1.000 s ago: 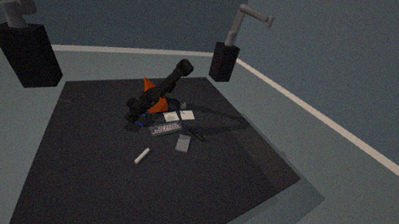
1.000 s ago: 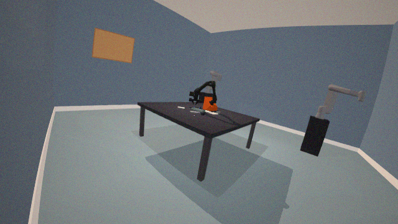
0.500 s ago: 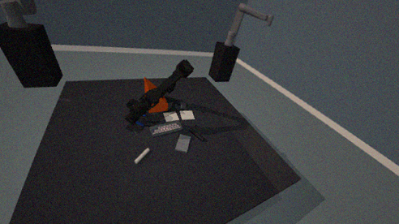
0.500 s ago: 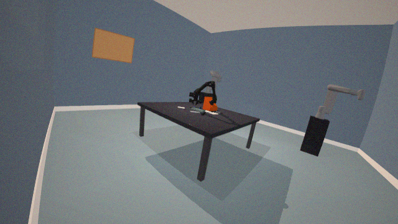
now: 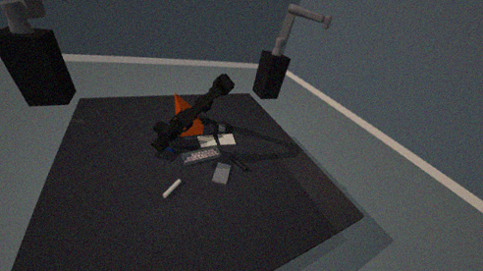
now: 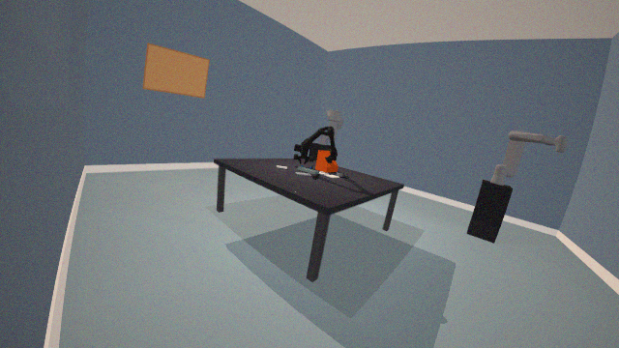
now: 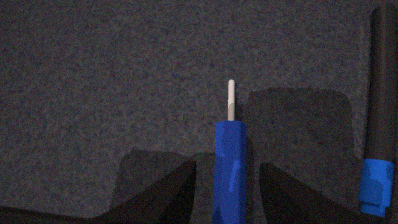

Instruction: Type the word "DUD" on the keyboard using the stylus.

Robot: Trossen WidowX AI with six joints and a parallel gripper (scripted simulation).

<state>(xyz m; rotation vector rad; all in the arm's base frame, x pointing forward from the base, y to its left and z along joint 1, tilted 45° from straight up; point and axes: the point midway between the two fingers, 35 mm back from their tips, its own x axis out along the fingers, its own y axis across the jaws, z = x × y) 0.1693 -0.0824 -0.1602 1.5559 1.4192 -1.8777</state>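
The blue stylus lies 1 cm behind my gripper tip, 1 cm to the right of it and 2 cm below it. Also, from my gripper tip: white stylus tip: 3 cm behind, 3 cm to the right, 2 cm below; d key: 10 cm ahead, 24 cm to the left, 1 cm below; u key: 12 cm ahead, 19 cm to the left, 1 cm below.
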